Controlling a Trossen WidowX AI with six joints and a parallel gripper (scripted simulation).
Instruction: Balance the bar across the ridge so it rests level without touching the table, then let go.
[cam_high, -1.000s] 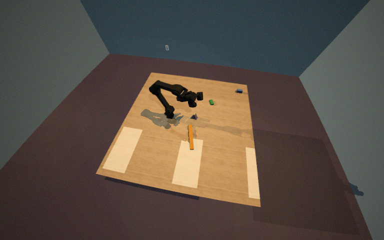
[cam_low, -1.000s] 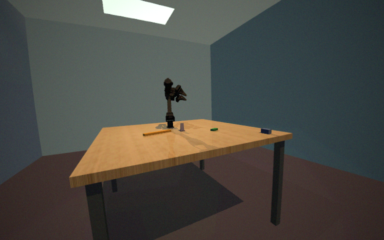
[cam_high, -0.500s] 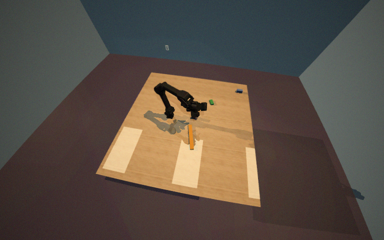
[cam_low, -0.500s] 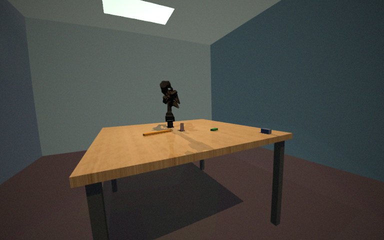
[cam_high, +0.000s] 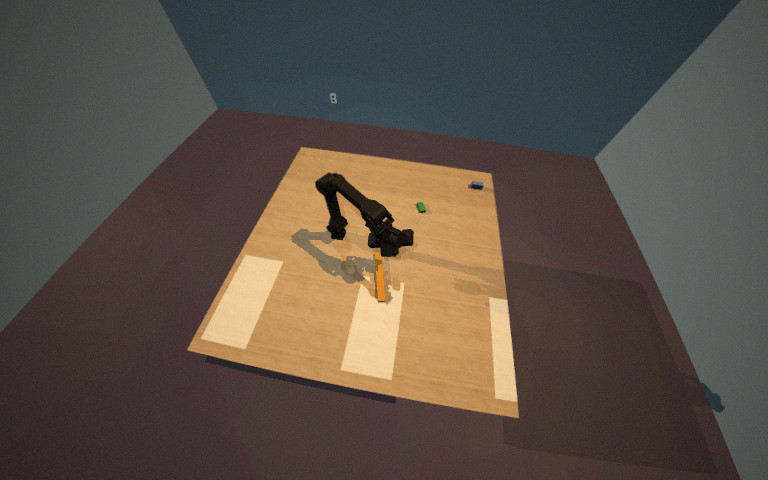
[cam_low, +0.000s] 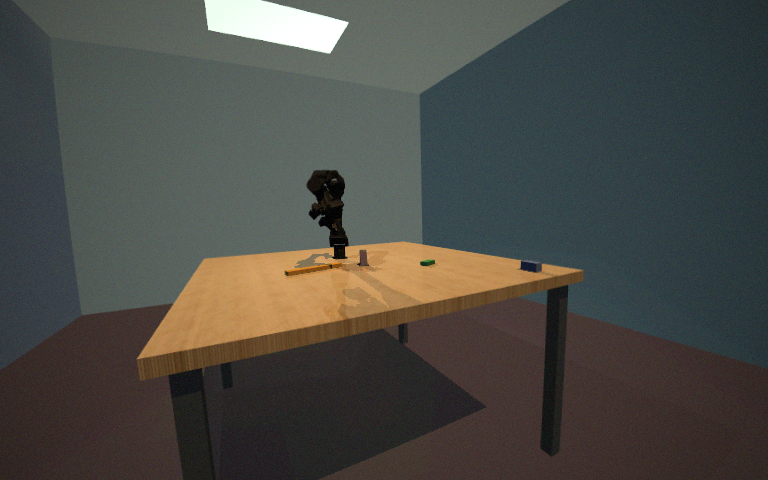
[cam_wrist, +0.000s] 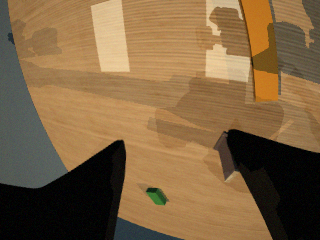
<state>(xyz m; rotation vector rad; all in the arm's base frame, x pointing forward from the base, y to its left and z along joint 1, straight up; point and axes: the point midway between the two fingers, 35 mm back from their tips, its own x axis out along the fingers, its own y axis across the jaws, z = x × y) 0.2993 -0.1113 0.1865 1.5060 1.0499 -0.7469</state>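
Right now my gripper tip is 15 cm above the orange bar, 9 cm to the left of it and 6 cm past it. The rest, counted from my gripper tip: blue block: 60 cm to the left, 43 cm ahead, 14 cm below; then green block: 36 cm to the left, 15 cm below, 10 cm ahead.
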